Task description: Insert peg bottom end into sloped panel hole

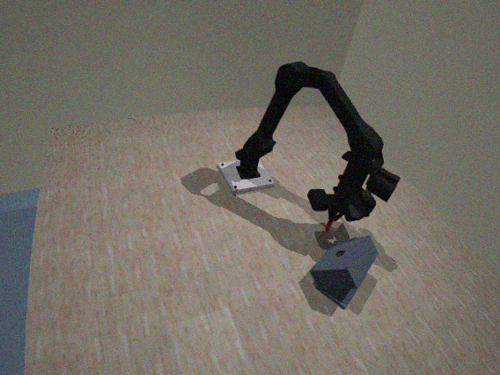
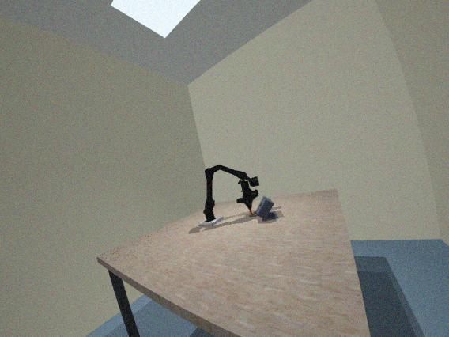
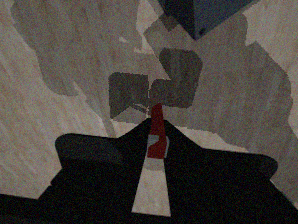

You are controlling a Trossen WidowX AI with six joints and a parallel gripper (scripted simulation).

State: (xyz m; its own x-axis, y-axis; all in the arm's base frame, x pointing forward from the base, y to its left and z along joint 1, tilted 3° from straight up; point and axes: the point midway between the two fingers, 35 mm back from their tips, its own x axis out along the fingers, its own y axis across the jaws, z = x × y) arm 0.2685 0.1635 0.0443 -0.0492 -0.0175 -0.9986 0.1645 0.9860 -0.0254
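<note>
My gripper tip is now 150 mm short of the sloped panel, 60 mm to the left of it and 30 mm below it. Round my gripper tip: peg 20 mm above.
</note>
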